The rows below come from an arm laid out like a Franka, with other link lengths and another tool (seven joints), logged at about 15 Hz.
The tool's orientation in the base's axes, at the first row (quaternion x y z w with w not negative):
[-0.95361, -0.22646, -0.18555, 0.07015]
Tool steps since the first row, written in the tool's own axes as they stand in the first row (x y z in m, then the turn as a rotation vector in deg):
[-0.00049, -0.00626, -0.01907, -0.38, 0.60, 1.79]
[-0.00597, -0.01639, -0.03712, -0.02, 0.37, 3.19]
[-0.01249, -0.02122, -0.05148, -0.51, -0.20, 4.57]
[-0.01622, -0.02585, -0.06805, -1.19, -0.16, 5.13]
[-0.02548, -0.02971, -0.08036, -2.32, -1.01, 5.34]
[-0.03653, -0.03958, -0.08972, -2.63, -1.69, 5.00]
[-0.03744, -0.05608, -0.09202, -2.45, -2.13, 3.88]
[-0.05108, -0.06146, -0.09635, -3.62, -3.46, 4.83]
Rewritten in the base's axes. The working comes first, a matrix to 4 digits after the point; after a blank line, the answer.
The tool's axes in the first row as the columns of a matrix, in the base's axes (used below as rounded here):
[0.8286, 0.4579, 0.3221]
[0.4059, -0.8876, 0.2178]
[0.3857, -0.0498, -0.9213]

[-0.00941, 0.00120, 0.01769, 0.54, -0.30, -1.83]
[-0.02441, 0.00404, 0.03271, 1.18, 0.36, -2.97]
[-0.03665, 0.00255, 0.04367, 0.96, 0.97, -4.40]
[-0.04720, 0.00154, 0.05773, 0.59, 0.78, -5.18]
[-0.06060, -0.00147, 0.06569, -0.66, 1.12, -5.76]
[-0.07729, 0.00076, 0.07054, -1.34, 1.52, -5.54]
[-0.08634, 0.01454, 0.07313, -1.76, 1.74, -4.41]
[-0.10150, 0.01283, 0.07213, -3.03, 2.65, -5.67]

